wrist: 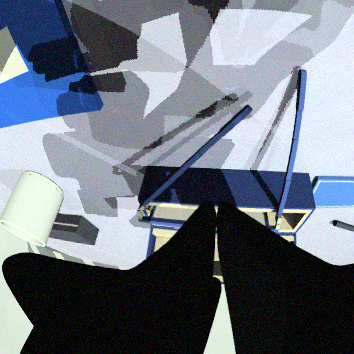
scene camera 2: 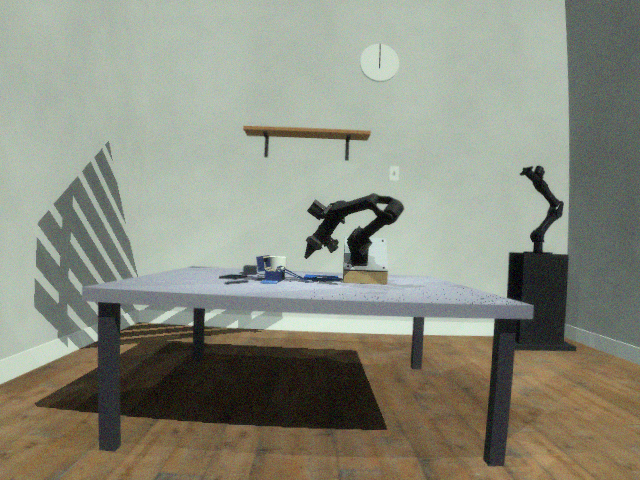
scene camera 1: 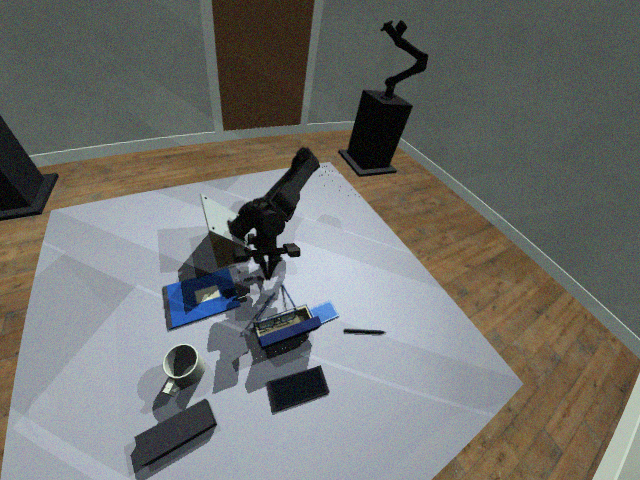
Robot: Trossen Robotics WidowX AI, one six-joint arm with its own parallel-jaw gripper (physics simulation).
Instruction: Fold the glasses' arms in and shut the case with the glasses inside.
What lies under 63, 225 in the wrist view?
A dark box.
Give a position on a blue book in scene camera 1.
194, 299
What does the white mug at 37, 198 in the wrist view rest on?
The table.
